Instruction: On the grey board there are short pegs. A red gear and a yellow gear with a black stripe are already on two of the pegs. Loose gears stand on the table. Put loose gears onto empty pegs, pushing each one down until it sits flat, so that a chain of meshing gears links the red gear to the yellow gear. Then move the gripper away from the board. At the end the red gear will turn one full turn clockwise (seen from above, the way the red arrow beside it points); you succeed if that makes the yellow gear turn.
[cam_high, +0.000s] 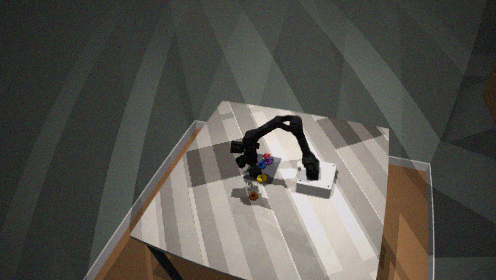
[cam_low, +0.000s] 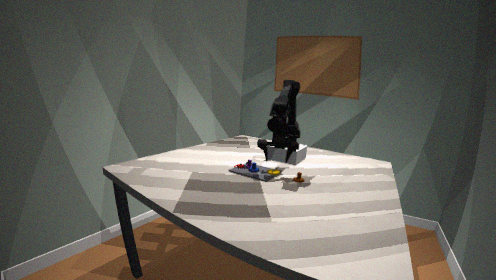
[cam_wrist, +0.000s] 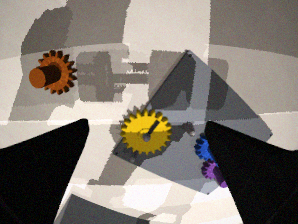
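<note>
The orange gear is 2 cm behind my gripper tip, 11 cm to the left of it and 6 cm below it. Round my gripper tip: blue gear (2 cm behind, 12 cm to the right, 5 cm below); then red gear (4 cm behind, 19 cm to the right, 6 cm below); then purple gear (6 cm behind, 15 cm to the right, 5 cm below).
</note>
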